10 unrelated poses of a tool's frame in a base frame.
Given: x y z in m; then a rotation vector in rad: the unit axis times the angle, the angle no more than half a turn.
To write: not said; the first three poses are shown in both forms.
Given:
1: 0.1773, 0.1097, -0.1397, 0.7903, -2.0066, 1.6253
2: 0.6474, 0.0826, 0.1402, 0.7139, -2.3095, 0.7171
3: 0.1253, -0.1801, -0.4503, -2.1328, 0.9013, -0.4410
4: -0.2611, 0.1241, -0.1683, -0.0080, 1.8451, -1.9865
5: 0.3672, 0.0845, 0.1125, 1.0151, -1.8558, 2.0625
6: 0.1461, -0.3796, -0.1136, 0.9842, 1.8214, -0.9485
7: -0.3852, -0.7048, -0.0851, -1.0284, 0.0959, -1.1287
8: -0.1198, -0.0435, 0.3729, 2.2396, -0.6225, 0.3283
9: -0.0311, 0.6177, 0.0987, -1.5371, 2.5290, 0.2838
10: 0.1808, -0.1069, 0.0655, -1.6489, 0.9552, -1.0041
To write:
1: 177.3, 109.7, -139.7, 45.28, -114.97, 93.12
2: 647.4, 82.6, 140.2, 40.90, -132.32, 41.09
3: 125.3, -180.1, -450.3, -122.20, 51.64, -25.27
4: -261.1, 124.1, -168.3, -0.46, 105.72, -113.82
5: 367.2, 84.5, 112.5, 58.16, -106.33, 118.17
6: 146.1, -379.6, -113.6, 56.39, 104.36, -54.35
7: -385.2, -704.8, -85.1, -58.92, 5.49, -64.67
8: -119.8, -43.5, 372.9, 128.32, -35.67, 18.81
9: -31.1, 617.7, 98.7, -88.07, 144.90, 16.26
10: 180.8, -106.9, 65.5, -94.48, 54.73, -57.53
